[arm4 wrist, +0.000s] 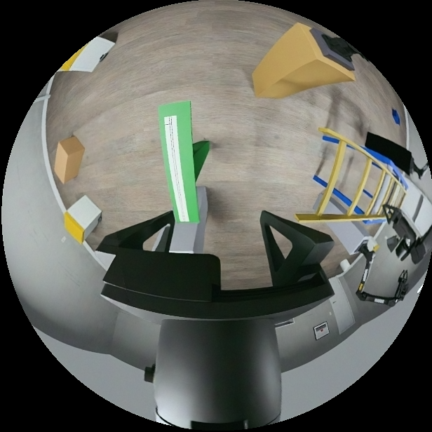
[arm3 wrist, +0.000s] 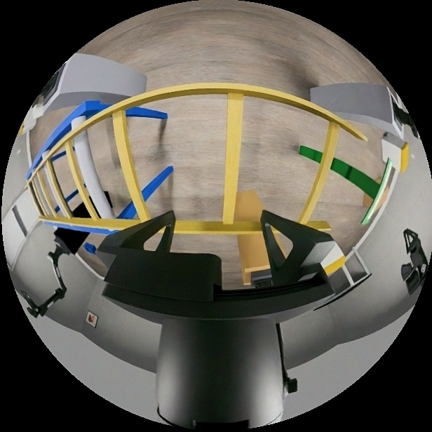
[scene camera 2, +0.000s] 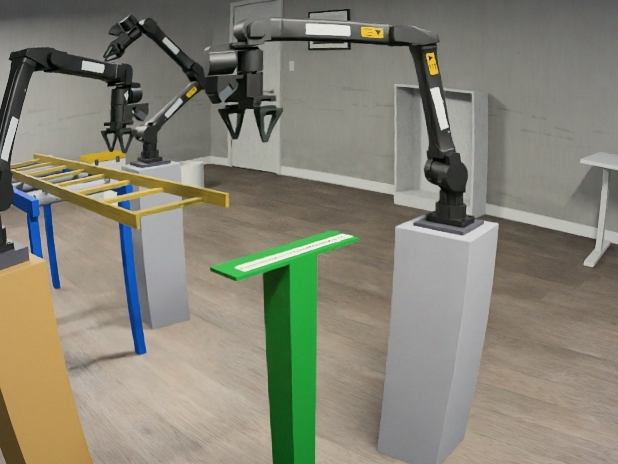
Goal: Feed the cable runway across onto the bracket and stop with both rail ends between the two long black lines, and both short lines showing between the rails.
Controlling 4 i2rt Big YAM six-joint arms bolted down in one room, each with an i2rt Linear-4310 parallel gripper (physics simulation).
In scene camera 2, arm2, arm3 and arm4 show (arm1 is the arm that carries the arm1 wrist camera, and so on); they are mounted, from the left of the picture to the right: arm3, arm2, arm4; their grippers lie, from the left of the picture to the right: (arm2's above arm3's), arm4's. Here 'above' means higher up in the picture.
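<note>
The yellow cable runway (arm3 wrist: 232, 155) (arm4 wrist: 337, 172) (scene camera 2: 137, 172) lies on the blue roller stand (arm3 wrist: 145, 200) (scene camera 2: 131, 295). Its free end overhangs, apart from the green bracket (arm3 wrist: 345, 170) (arm4 wrist: 191, 150) (scene camera 2: 225, 271). A white strip (arm4 wrist: 176, 170) on the bracket carries black lines; no rail covers it. Arm3's gripper (arm3 wrist: 219, 216) (scene camera 2: 116, 150) is open and empty, above the runway's far rail in scene camera 2. Arm4's gripper (arm4 wrist: 218, 215) (scene camera 2: 250, 138) is open above and behind the bracket. Arm2's gripper (scene camera 2: 111, 56) is open and raised. Arm1's fingers are too small to tell.
Arm4's grey pedestal (scene camera 2: 425, 325) stands right of the bracket in scene camera 2. Arm2's grey pedestal (scene camera 2: 162, 270) is behind the stand. Arm3's orange pedestal (arm4 wrist: 287, 65) (scene camera 2: 35, 340) is at the left front. A brown box (arm4 wrist: 69, 159) lies on the floor.
</note>
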